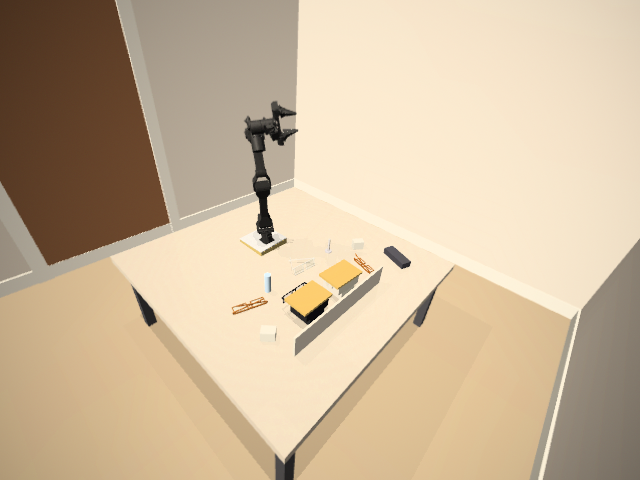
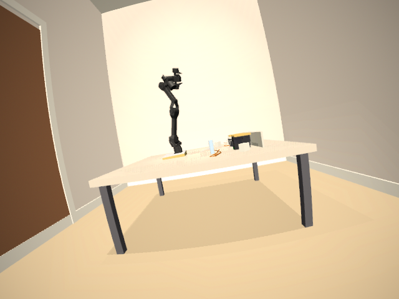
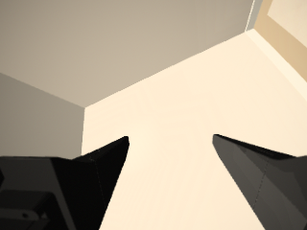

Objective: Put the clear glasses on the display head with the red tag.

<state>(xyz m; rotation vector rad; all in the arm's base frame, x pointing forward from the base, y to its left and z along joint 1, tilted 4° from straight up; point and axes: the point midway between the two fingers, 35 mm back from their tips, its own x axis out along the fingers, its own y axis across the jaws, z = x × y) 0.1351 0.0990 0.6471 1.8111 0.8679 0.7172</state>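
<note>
The clear stand is 130 mm ahead of my gripper tip, 140 mm to the left of it and 670 mm below it. The rest, counted from my gripper tip: grey panel (500 mm ahead, 130 mm to the right, 640 mm below); then black display head (380 mm ahead, 250 mm to the right, 640 mm below); then pale display head (360 mm ahead, 30 mm to the right, 640 mm below).
</note>
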